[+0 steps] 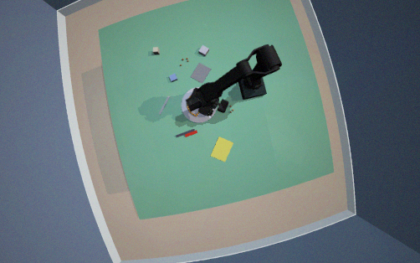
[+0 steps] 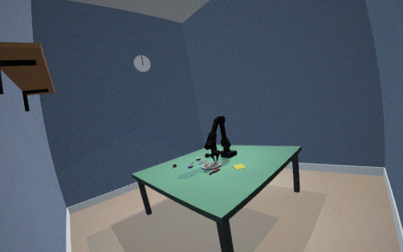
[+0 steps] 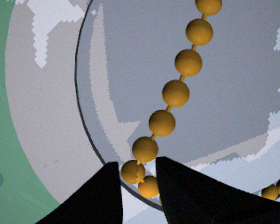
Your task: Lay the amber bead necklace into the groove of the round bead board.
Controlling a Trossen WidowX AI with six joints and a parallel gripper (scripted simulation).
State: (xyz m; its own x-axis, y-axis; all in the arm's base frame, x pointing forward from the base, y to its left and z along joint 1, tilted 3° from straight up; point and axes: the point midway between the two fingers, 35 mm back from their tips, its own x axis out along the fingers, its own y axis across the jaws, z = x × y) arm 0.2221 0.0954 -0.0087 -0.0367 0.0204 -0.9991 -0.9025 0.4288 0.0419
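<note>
My gripper tip is 60 mm short of the round grey bead board, 10 mm to the right of it and 10 mm above it. From my gripper tip the other things lie so: blue block: 200 mm ahead, 160 mm to the right, 10 mm below; red-handled tool: 130 mm ahead, 160 mm to the left, 10 mm below; grey plate: 50 mm ahead, 180 mm to the right, 10 mm below.
</note>
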